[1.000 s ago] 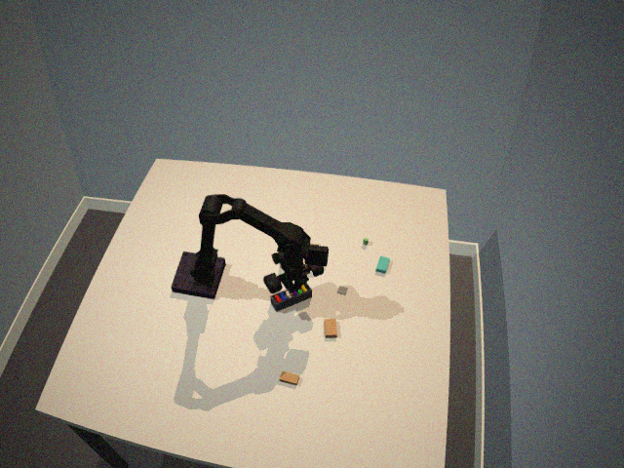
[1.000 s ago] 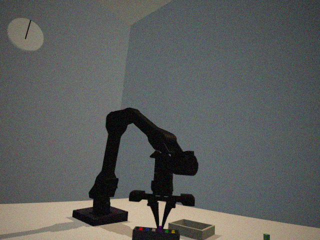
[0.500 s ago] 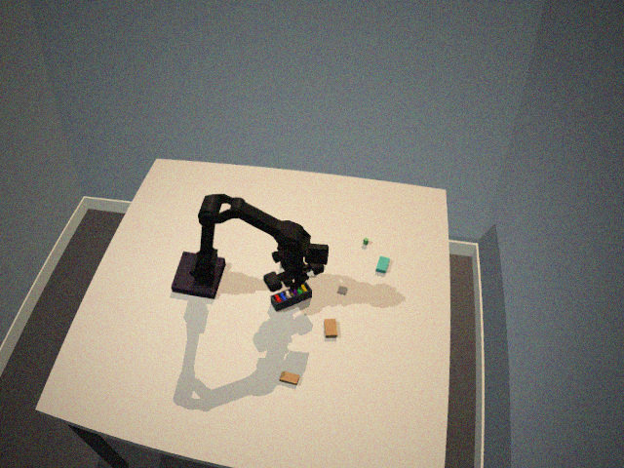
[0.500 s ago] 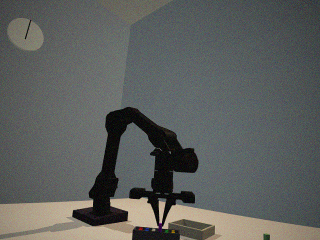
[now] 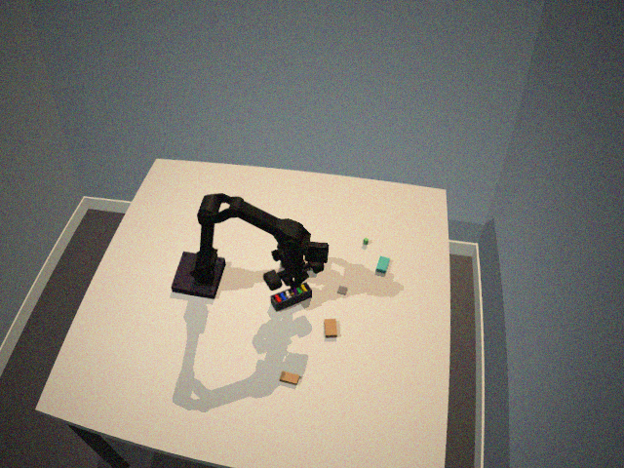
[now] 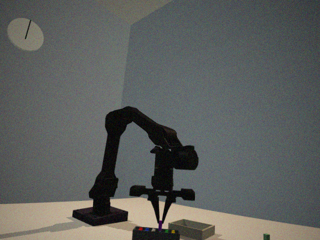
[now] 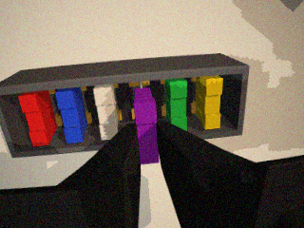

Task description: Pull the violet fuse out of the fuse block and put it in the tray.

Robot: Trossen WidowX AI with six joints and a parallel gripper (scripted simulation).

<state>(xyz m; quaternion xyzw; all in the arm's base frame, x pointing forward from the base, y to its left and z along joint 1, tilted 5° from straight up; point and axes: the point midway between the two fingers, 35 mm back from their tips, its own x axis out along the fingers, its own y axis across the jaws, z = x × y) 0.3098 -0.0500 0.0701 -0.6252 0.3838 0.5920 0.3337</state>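
Now: the green fuse 20 mm ahead of my gripper tip, 10 mm to the left of it and 30 mm below it. Round my gripper tip: yellow fuse (30 mm ahead, 20 mm to the left, 30 mm below); violet fuse (10 mm below); white fuse (20 mm behind, 10 mm to the right, 30 mm below).
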